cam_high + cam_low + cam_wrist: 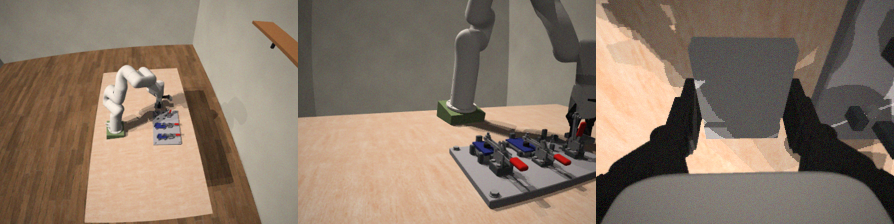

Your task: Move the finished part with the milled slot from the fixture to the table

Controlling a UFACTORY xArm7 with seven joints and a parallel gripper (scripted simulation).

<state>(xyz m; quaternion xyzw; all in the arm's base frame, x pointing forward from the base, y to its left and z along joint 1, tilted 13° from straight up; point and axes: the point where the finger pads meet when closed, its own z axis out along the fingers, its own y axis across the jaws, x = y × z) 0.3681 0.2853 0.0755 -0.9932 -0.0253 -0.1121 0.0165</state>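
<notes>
Right now my hand is 10 mm past the grey finished part and 10 mm above it. From my hand the other things lie so: blue blank 230 mm to the right, 20 mm ahead, 10 mm below; then grey fixture plate 230 mm to the right, 70 mm ahead, 30 mm below.
</notes>
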